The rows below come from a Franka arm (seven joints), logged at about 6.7 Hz.
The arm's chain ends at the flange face. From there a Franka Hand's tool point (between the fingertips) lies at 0.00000 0.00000 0.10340 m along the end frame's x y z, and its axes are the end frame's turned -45 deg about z.
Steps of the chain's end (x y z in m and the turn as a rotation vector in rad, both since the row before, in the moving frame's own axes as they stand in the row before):
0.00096, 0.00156, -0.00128, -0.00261, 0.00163, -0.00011
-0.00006, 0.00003, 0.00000, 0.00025, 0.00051, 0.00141
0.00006, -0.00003, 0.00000, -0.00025, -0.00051, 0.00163
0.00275, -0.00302, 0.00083, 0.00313, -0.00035, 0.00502
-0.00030, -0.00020, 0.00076, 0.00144, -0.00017, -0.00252
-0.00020, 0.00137, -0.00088, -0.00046, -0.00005, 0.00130
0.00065, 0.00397, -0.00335, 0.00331, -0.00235, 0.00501
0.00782, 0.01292, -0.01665, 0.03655, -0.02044, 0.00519
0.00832, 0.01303, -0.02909, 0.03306, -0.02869, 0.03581
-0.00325, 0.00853, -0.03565, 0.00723, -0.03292, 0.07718
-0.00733, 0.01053, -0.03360, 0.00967, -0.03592, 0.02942
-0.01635, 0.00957, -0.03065, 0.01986, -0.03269, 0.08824
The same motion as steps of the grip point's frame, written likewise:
-0.00050, 0.00209, -0.00128, -0.00300, -0.00069, -0.00011
-0.00001, 0.00000, 0.00000, -0.00018, 0.00054, 0.00141
0.00001, 0.00000, 0.00000, 0.00018, -0.00054, 0.00163
0.00428, -0.00044, 0.00083, 0.00246, 0.00197, 0.00502
0.00002, -0.00047, 0.00076, 0.00114, 0.00090, -0.00252
-0.00115, 0.00086, -0.00088, -0.00029, -0.00036, 0.00130
-0.00228, 0.00285, -0.00335, 0.00400, 0.00068, 0.00501
-0.00242, 0.01050, -0.01674, 0.04030, 0.01139, 0.00519
-0.00293, 0.01059, -0.02919, 0.04366, 0.00309, 0.03581
-0.01009, 0.00073, -0.03571, 0.02839, -0.01817, 0.07718
-0.01450, -0.00110, -0.03367, 0.03224, -0.01856, 0.02942
-0.01910, -0.00867, -0.03073, 0.03716, -0.00907, 0.08824

